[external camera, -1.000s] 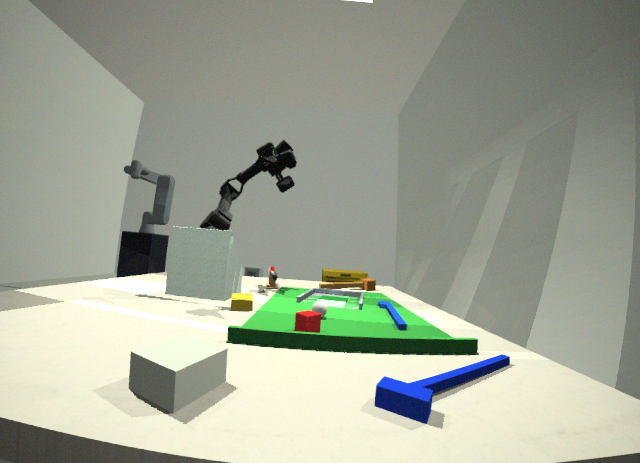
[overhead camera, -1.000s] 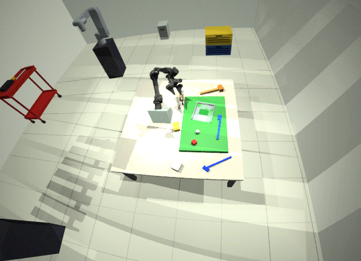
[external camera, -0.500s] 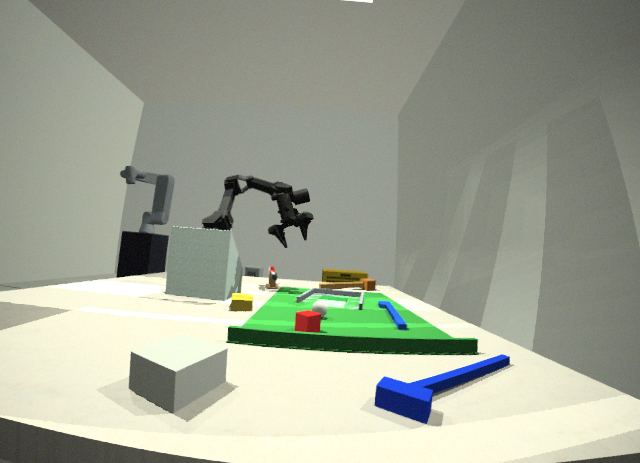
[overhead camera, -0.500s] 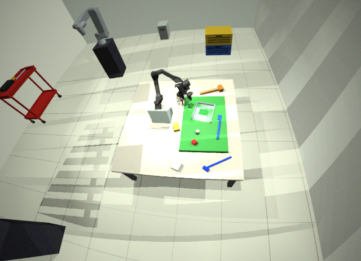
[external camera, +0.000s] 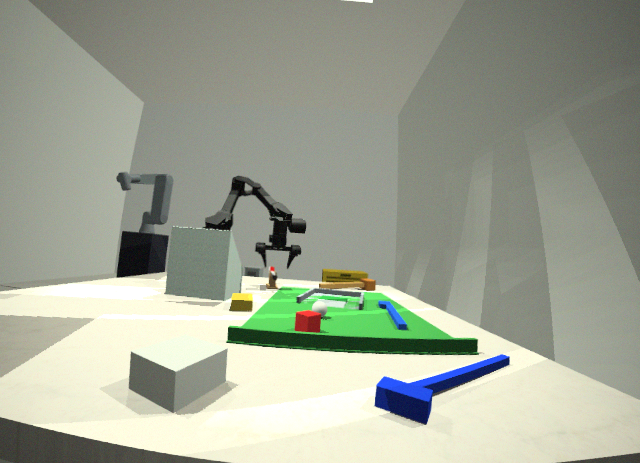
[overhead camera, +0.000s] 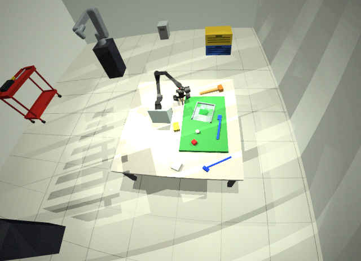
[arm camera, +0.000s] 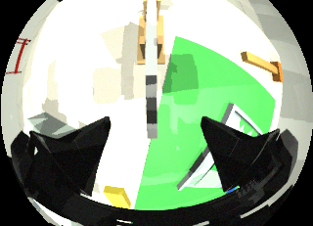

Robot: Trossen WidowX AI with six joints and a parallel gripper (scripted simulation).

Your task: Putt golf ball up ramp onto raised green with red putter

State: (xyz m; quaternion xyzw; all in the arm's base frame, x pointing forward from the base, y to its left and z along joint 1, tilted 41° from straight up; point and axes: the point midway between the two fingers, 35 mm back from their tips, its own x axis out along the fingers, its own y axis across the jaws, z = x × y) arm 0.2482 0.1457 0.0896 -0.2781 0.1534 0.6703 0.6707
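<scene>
Now: gripper tip 300 mm to the left of the yellow block, 80 mm above it and 70 mm past it. From my gripper tip the other things lie so: green mat: 240 mm to the right, 230 mm ahead, 100 mm below; then wooden stand: 130 mm to the left, 70 mm below, 30 mm behind; then red putter: 120 mm to the left, 40 mm below, 30 mm behind.
</scene>
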